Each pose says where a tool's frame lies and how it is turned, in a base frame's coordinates. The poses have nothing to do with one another.
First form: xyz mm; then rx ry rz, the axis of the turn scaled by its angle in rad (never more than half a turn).
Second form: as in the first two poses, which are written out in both.
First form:
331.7 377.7 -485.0 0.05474 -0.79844 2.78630
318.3 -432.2 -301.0 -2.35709 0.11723 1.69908
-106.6 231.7 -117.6 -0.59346 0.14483 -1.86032
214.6 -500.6 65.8 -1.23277 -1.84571 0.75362
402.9 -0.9 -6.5 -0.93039 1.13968 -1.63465
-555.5 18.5 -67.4 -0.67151 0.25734 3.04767
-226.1 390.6 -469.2 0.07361 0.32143 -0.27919
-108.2 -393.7 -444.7 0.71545 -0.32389 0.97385
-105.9 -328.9 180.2 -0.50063 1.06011 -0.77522
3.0 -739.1 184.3 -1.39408 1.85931 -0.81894
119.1 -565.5 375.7 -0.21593 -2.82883 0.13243
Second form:
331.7 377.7 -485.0 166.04 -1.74 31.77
318.3 -432.2 -301.0 31.70 -67.67 -141.98
-106.6 231.7 -117.6 -106.48 27.72 -11.99
214.6 -500.6 65.8 -115.79 -58.29 174.15
402.9 -0.9 -6.5 -140.18 66.71 42.95
-555.5 18.5 -67.4 177.15 -24.62 -10.28
-226.1 390.6 -469.2 -17.22 17.54 6.96
-108.2 -393.7 -444.7 57.35 3.41 43.02
-105.9 -328.9 180.2 -49.75 65.25 -0.52
3.0 -739.1 184.3 110.82 53.87 171.08
119.1 -565.5 375.7 -171.91 -17.62 175.90

